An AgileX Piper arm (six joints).
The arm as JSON. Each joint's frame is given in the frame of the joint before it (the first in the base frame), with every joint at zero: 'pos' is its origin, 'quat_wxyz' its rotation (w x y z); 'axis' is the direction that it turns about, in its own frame. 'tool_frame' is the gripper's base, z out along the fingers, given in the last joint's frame.
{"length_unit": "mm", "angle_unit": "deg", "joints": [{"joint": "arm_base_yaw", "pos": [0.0, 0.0, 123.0], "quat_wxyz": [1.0, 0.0, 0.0, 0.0], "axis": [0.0, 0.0, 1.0]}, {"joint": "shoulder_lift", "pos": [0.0, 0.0, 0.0], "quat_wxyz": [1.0, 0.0, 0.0, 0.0], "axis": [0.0, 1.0, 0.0]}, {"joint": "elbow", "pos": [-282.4, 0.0, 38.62], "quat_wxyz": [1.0, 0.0, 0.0, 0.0], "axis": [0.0, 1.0, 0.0]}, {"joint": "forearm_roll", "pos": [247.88, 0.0, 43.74], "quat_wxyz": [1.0, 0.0, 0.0, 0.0], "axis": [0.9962, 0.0, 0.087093]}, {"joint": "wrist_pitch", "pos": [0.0, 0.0, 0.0], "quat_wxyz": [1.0, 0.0, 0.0, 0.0], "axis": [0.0, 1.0, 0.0]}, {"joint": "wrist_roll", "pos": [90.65, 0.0, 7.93], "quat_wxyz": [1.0, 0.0, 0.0, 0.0], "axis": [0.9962, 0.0, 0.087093]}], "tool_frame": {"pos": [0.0, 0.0, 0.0], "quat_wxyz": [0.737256, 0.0, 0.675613, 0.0]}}
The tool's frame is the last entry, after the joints.
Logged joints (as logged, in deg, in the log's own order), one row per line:
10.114 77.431 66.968 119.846 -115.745 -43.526
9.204 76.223 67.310 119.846 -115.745 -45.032
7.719 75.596 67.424 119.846 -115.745 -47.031
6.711 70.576 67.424 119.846 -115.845 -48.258
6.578 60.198 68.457 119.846 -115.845 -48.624
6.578 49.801 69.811 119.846 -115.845 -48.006
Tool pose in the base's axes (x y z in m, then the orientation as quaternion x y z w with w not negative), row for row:
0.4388 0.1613 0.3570 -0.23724 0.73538 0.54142 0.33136
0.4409 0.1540 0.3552 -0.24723 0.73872 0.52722 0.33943
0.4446 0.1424 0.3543 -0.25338 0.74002 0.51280 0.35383
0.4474 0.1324 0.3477 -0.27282 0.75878 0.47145 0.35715
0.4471 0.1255 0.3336 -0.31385 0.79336 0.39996 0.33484
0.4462 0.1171 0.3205 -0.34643 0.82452 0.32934 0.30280
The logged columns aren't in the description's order. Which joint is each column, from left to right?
Columns, left to right: arm_base_yaw, forearm_roll, wrist_pitch, shoulder_lift, elbow, wrist_roll.
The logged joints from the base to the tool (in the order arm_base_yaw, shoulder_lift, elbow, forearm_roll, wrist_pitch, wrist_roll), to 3 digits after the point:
10.114 119.846 -115.745 77.431 66.968 -43.526
9.204 119.846 -115.745 76.223 67.310 -45.032
7.719 119.846 -115.745 75.596 67.424 -47.031
6.711 119.846 -115.845 70.576 67.424 -48.258
6.578 119.846 -115.845 60.198 68.457 -48.624
6.578 119.846 -115.845 49.801 69.811 -48.006

